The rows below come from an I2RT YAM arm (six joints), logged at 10 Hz.
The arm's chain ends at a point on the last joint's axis. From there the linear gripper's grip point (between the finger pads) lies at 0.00 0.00 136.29 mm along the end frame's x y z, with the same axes.
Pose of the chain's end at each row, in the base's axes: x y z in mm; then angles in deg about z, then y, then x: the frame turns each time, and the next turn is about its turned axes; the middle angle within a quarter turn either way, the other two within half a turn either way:
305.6 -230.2 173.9 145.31 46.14 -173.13
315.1 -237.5 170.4 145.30 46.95 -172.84
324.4 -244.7 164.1 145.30 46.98 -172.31
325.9 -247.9 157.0 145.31 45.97 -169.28
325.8 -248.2 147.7 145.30 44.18 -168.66
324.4 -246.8 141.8 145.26 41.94 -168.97
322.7 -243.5 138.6 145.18 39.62 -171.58
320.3 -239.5 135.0 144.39 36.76 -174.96
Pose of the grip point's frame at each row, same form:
376.5 -299.1 80.1 145.31 46.14 -173.13
386.7 -307.7 78.1 145.30 46.95 -172.84
395.2 -315.9 72.0 145.30 46.98 -172.31
390.6 -323.5 63.9 145.31 45.97 -169.28
387.1 -323.2 51.9 145.30 44.18 -168.66
383.0 -319.2 42.3 145.26 41.94 -168.97
381.9 -309.0 34.7 145.18 39.62 -171.58
379.4 -296.5 26.2 144.39 36.76 -174.96

